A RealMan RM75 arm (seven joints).
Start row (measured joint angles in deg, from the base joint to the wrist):
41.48 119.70 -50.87 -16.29 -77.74 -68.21 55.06
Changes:
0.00 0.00 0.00 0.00 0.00 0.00 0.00
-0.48 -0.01 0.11 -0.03 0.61 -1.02 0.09
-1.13 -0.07 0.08 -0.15 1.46 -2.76 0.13
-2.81 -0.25 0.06 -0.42 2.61 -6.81 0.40
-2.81 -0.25 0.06 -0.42 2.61 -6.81 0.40
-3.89 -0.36 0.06 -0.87 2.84 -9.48 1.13
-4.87 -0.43 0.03 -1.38 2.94 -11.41 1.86
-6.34 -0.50 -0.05 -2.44 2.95 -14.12 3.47
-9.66 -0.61 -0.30 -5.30 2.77 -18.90 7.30
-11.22 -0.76 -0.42 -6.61 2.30 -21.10 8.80
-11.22 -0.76 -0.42 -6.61 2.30 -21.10 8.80
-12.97 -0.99 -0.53 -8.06 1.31 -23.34 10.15
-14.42 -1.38 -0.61 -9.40 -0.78 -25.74 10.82
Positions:
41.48 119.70 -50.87 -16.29 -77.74 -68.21 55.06
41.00 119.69 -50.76 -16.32 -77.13 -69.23 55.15
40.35 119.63 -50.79 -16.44 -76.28 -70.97 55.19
38.67 119.45 -50.81 -16.71 -75.13 -75.02 55.46
38.67 119.45 -50.81 -16.71 -75.13 -75.02 55.46
37.59 119.34 -50.81 -17.16 -74.90 -77.69 56.19
36.61 119.27 -50.84 -17.67 -74.80 -79.62 56.92
35.14 119.20 -50.92 -18.73 -74.79 -82.33 58.53
31.82 119.09 -51.17 -21.59 -74.97 -87.11 62.36
30.26 118.94 -51.29 -22.90 -75.44 -89.31 63.86
30.26 118.94 -51.29 -22.90 -75.44 -89.31 63.86
28.51 118.71 -51.40 -24.35 -76.43 -91.55 65.21
27.06 118.32 -51.48 -25.69 -78.52 -93.95 65.88

